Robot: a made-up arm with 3 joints.
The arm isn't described. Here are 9 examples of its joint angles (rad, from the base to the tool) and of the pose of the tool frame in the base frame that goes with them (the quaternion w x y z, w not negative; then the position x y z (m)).
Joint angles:
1: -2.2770 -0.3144 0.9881
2: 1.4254 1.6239 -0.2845
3: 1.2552 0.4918 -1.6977
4: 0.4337 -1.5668 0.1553
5: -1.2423 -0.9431 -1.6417
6: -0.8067 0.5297 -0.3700
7: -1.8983 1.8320 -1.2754
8: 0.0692 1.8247 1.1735
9: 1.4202 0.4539 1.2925
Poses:
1: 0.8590 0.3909 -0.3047 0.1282 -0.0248 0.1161 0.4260
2: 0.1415 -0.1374 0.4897 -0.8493 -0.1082 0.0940 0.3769
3: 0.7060 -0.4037 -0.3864 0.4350 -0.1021 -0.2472 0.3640
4: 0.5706 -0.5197 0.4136 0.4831 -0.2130 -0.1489 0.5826
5: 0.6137 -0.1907 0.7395 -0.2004 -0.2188 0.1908 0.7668
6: 0.9135 -0.0157 -0.3026 0.2713 -0.1441 0.0529 0.3921
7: 0.6858 0.2699 -0.3938 -0.5493 0.0668 0.1842 0.5142
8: 0.3621 0.1338 0.8157 -0.4308 -0.2252 0.1897 0.6930
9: 0.5951 0.1106 0.1128 -0.7880 -0.1646 0.1139 0.3259
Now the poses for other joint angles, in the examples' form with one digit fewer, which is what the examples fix.
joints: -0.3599 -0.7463 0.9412
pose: 0.563 0.018 -0.009 0.826 -0.108 -0.007 0.364
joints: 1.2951 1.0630 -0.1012
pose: 0.073 0.099 0.472 -0.873 -0.046 0.076 0.410
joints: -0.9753 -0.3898 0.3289
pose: 0.858 0.076 -0.041 0.505 -0.169 0.015 0.413
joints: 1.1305 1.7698 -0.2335
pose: 0.085 -0.193 0.589 -0.780 -0.137 0.133 0.404
